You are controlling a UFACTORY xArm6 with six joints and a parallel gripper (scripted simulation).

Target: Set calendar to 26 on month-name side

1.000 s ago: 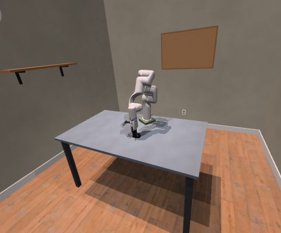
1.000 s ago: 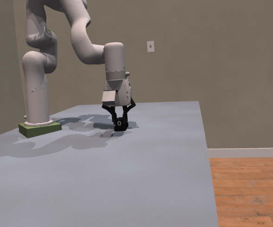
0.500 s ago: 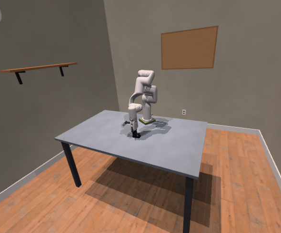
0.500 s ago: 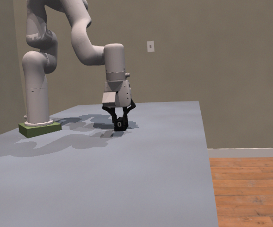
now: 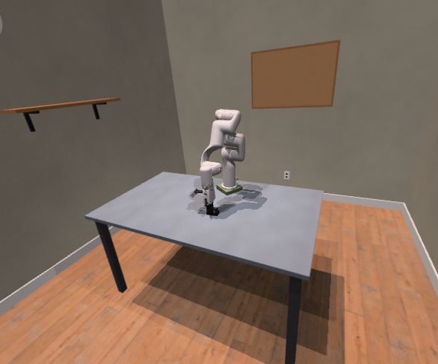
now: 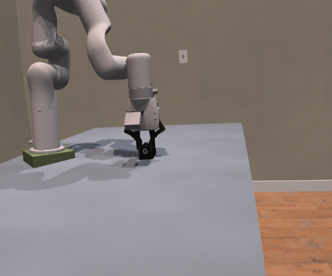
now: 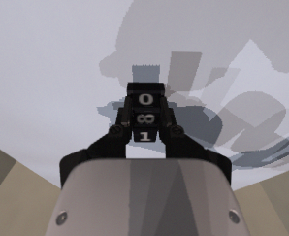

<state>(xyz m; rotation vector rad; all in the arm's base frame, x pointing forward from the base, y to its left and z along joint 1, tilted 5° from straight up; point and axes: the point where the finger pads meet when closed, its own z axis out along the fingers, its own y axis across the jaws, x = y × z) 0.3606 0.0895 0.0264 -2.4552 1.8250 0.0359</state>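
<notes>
Now: the black cube 1 cm below my hand. Round my hand: black calendar tray (1 cm behind, 2 cm to the left, 3 cm below).
</notes>
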